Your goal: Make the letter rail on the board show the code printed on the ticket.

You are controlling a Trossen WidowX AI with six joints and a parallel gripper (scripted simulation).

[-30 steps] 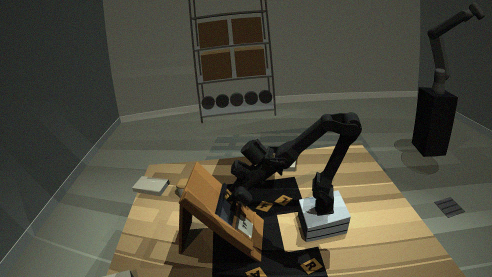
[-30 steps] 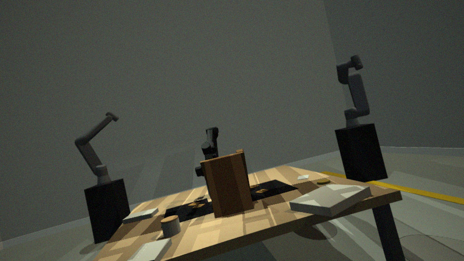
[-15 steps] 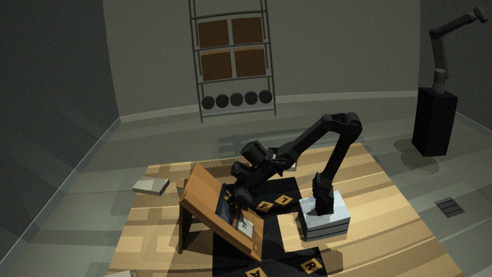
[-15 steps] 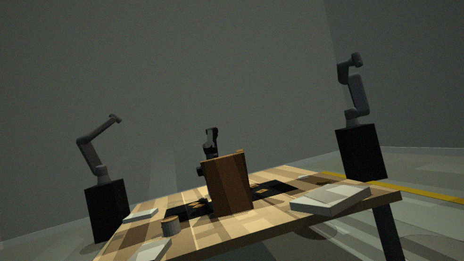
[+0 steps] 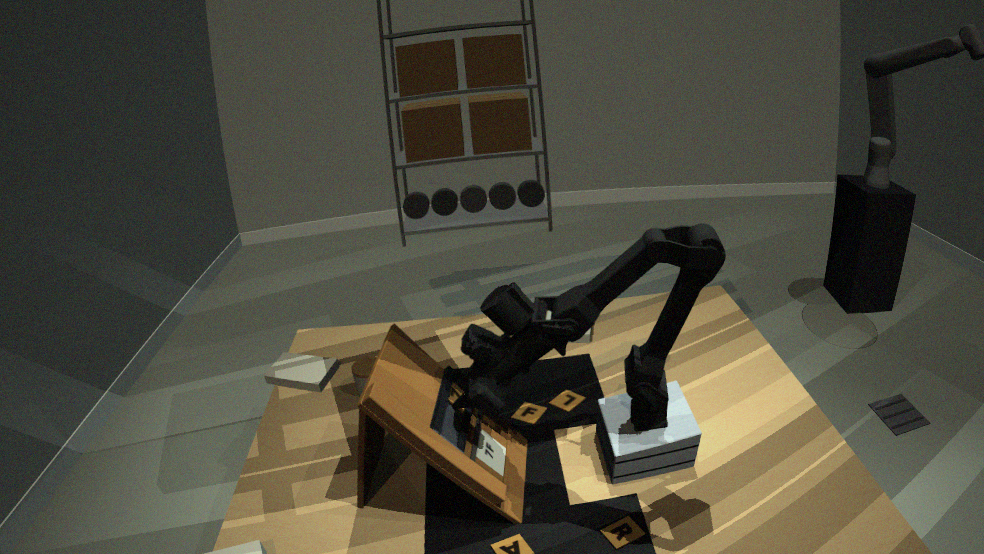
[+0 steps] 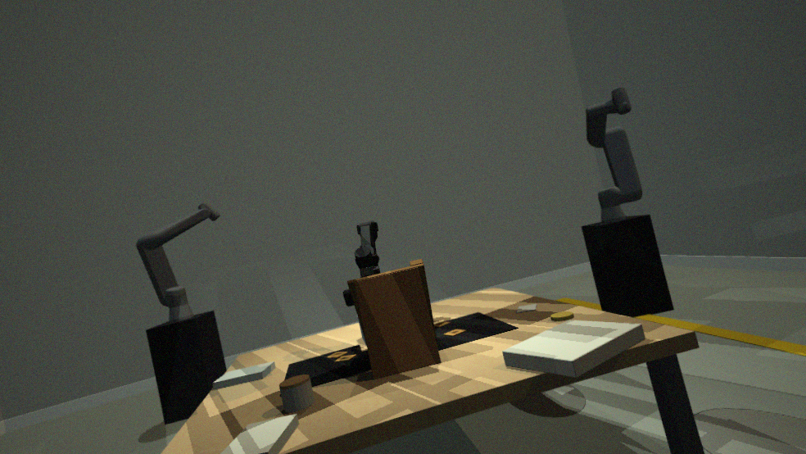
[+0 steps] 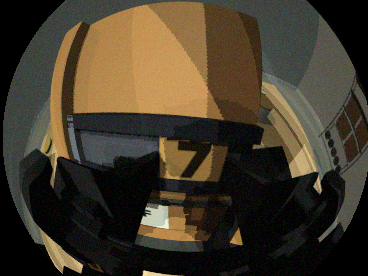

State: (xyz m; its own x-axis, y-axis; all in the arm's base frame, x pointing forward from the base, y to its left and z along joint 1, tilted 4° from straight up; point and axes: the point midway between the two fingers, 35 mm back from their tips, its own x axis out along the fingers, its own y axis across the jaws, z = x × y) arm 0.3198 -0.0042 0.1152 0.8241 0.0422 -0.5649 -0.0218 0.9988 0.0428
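The white ticket lies 60 mm behind my gripper tip, 60 mm to the left of it and 80 mm below it. From my gripper tip the other things lie so: card (240 mm behind, 550 mm to the left, 160 mm below); then yellow disc (10 mm ahead, 590 mm to the left, 150 mm below).
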